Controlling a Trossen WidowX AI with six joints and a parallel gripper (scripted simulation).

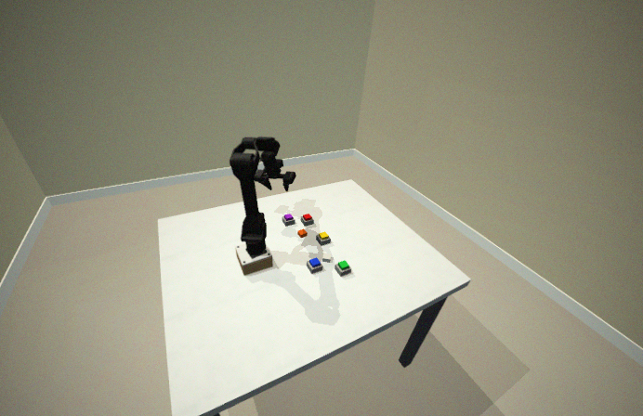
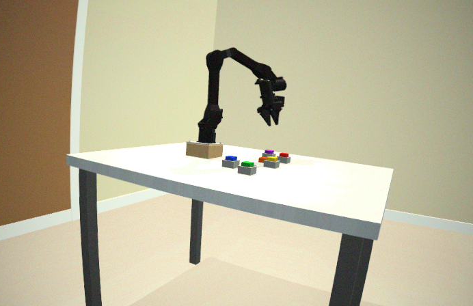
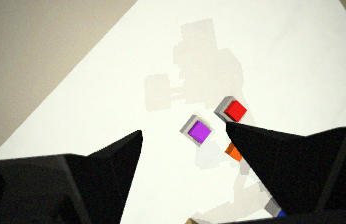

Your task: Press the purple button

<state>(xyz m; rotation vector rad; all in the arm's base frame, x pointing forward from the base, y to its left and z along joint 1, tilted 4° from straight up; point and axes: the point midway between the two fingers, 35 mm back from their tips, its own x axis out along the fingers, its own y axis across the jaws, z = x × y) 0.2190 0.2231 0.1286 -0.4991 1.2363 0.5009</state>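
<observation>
Right now my gripper tip is 11 cm above the purple button, 7 cm to the left of it and 1 cm short of it. The rest, counted from my gripper tip: yellow button: 27 cm to the right, 11 cm below, 8 cm ahead; red button: 12 cm to the right, 11 cm below, 9 cm ahead; small orange block: 18 cm to the right, 14 cm below, 2 cm ahead.
</observation>
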